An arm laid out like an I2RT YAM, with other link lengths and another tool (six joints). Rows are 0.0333 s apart.
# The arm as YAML. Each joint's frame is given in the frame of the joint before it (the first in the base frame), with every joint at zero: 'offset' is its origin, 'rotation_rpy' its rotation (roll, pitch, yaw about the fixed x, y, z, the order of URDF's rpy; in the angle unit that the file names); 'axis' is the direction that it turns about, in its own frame. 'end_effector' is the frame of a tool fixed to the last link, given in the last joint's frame.
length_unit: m
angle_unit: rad
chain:
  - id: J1
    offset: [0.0, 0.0, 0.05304]
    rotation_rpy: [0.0, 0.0, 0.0]
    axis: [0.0, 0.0, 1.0]
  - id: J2
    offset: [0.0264, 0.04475, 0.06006]
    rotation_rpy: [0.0, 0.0, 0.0]
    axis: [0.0, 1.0, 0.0]
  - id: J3
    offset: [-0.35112, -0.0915, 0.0]
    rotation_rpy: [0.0, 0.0, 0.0]
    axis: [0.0, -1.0, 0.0]
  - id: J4
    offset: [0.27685, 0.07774, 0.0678]
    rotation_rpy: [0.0, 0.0, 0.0]
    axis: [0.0, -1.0, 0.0]
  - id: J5
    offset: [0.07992, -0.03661, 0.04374]
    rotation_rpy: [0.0, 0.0, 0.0]
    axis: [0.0, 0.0, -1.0]
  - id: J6
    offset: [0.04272, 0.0, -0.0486]
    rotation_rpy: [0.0, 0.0, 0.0]
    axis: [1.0, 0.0, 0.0]
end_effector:
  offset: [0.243, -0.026, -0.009]
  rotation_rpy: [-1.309, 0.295, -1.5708]
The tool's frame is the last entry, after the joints.
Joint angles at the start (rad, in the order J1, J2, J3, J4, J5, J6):
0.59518, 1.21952, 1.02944, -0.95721, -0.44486, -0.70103
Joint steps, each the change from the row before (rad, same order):
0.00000, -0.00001, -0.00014, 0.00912, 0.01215, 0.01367
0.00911, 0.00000, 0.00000, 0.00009, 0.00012, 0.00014
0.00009, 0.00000, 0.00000, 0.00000, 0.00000, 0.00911
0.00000, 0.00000, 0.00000, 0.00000, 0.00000, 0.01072
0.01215, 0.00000, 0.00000, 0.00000, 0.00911, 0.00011
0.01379, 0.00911, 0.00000, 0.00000, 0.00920, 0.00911
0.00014, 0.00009, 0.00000, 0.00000, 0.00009, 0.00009
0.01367, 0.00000, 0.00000, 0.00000, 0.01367, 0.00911
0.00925, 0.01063, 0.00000, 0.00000, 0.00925, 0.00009
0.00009, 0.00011, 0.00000, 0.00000, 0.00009, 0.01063
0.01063, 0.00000, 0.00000, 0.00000, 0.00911, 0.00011
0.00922, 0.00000, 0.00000, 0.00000, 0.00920, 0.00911
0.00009, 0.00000, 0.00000, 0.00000, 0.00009, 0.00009
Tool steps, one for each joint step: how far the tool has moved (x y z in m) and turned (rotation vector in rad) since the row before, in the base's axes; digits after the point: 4 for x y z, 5 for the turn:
0.0044, -0.0011, 0.0000, -0.00312, -0.00595, -0.01630
-0.0024, 0.0021, 0.0000, -0.00003, -0.00006, 0.00894
-0.0001, -0.0002, -0.0001, 0.00068, 0.00511, -0.00742
-0.0001, -0.0002, -0.0002, 0.00080, 0.00602, -0.00884
-0.0016, 0.0010, -0.0008, -0.00677, -0.00468, 0.00824
-0.0019, 0.0013, -0.0038, -0.01147, 0.00753, 0.00240
0.0000, 0.0000, 0.0000, -0.00011, 0.00007, 0.00003
-0.0012, 0.0002, -0.0012, -0.00940, -0.00247, 0.00043
-0.0006, 0.0004, -0.0041, -0.01315, 0.00341, 0.00542
-0.0001, -0.0002, -0.0002, 0.00053, 0.00565, -0.00895
-0.0011, 0.0006, -0.0007, -0.00659, -0.00505, 0.00688
-0.0008, 0.0001, -0.0008, -0.00603, -0.00048, -0.00223
0.0000, 0.0000, 0.0000, -0.00006, 0.00000, -0.00002

